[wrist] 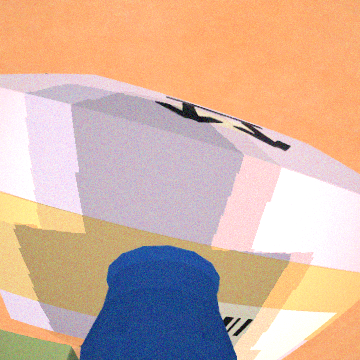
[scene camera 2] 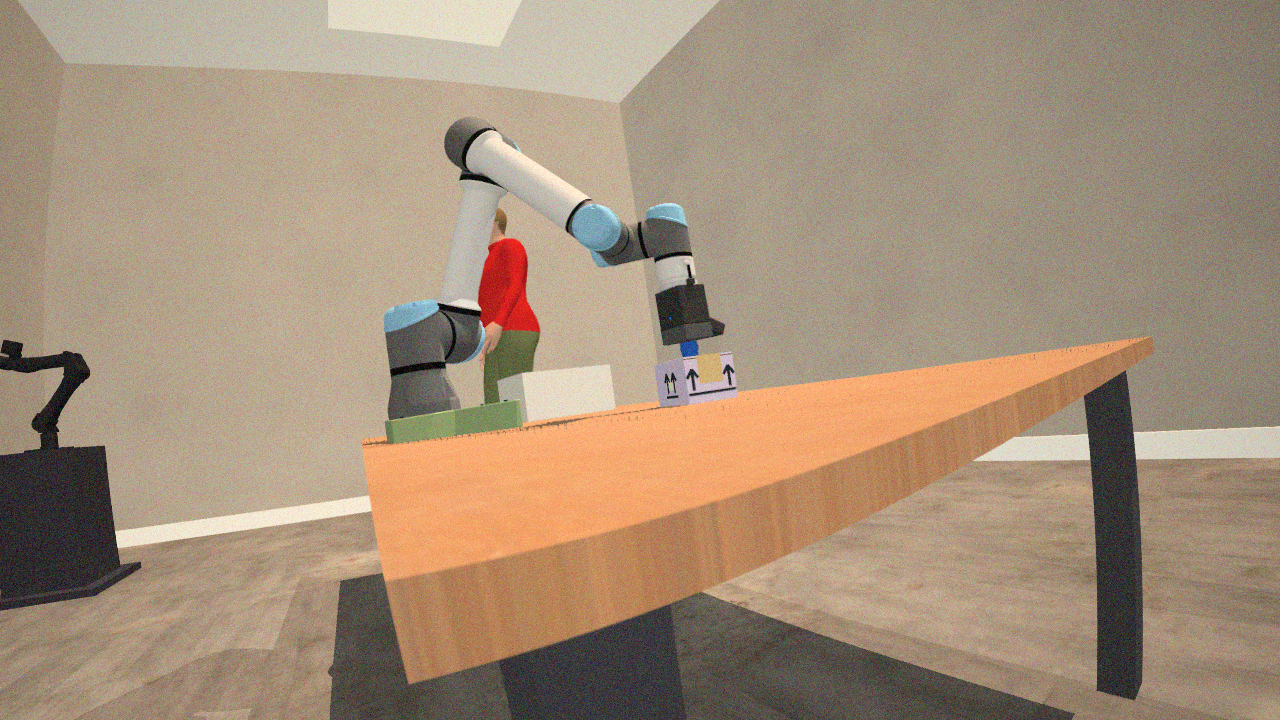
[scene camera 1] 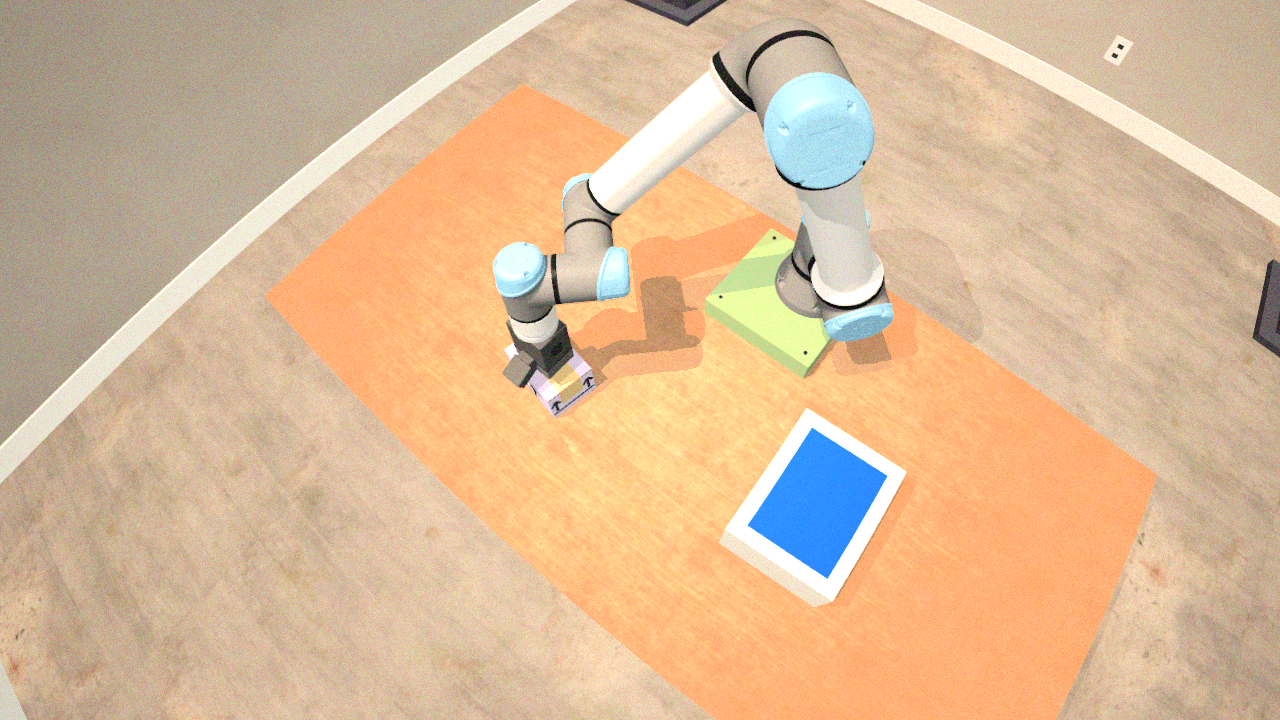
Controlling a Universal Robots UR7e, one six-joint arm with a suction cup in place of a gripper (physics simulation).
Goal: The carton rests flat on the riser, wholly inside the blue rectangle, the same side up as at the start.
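Pixels of known places: hand, its tool point: (wrist: 164, 253); arm's base, origin of its link: (scene camera 2: 425, 414) (scene camera 1: 811, 287).
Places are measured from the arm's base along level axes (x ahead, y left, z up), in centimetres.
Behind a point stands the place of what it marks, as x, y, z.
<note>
The carton (scene camera 1: 562, 394) {49.6, -21.1, 2.3} (scene camera 2: 711, 377) {45.6, -34.4, -0.4} (wrist: 155, 175) {50.9, -26.2, 3.8} is a pale lilac box with a yellow tape band. It sits flat on the orange table top, its printed arrows pointing up in scene camera 2. My gripper (scene camera 1: 544, 347) {47.2, -26.7, 2.5} (scene camera 2: 689, 348) (wrist: 162, 285) has a blue suction cup pressed on the carton's top, so it is shut on the carton. The cup is hidden in scene camera 1, and the arm's body covers part of the carton there. The white riser (scene camera 1: 771, 475) {39.5, 16.5, 7.4} (scene camera 2: 568, 392) {38.1, 15.1, 1.3} stands apart from the carton, with the blue rectangle (scene camera 1: 819, 503) {38.4, 25.3, 7.5} on its top.
The green base block (scene camera 1: 760, 322) {13.9, -3.1, 0.5} (scene camera 2: 487, 417) {9.8, -14.7, -2.1} (wrist: 35, 346) {16.4, -9.4, -3.3} carries the arm, between the carton and the riser along the table's back edge. A person in red (scene camera 2: 512, 286) stands beyond the table. Another dark arm stands on a black pedestal (scene camera 2: 53, 528) at the left.
</note>
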